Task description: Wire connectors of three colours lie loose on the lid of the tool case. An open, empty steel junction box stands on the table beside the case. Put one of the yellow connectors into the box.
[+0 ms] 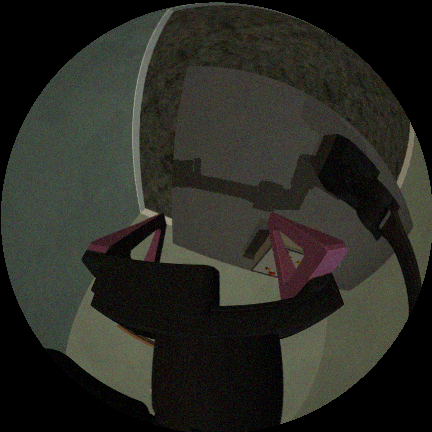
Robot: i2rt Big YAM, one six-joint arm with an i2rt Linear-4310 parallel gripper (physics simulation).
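Places are measured from the arm's base along level axes (x back, y right, z up), in metres.
Where they show: gripper, fingertip midpoint: (216,218); arm's base, link origin: (358,179).
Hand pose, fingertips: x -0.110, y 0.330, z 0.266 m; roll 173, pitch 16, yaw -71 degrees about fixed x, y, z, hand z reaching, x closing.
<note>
Each offset is from my fingertips to the top centre of the thing. "*": to the spot under its first point.
My gripper (216,218) is open and empty, its two pinkish-red fingers wide apart. Beyond the right finger, and partly hidden by it, a small pale panel with a dark edge, apparently the tool case's lid @[* dy -0.280, dx -0.364, dz -0.261 m] (267,260), shows far off. Tiny red and orange-yellow connectors @[dy -0.355, dx -0.434, dz -0.244 m] (271,273) lie near its lower edge, and a small yellow speck, apparently a yellow connector @[dy -0.402, dx -0.297, dz -0.236 m] (298,262), shows through the finger's opening. A dark brown boxy shape (256,244) stands at the lid's left; I cannot tell whether it is the junction box or part of the case.
A large grey panel (225,115) lies beyond the gripper, with an arm-shaped shadow across it. Dark mottled ground (230,35) with a pale border (136,130) surrounds part of it. Black arm parts (350,167) are at the right. A thin orange edge (135,335) shows at the lower left.
</note>
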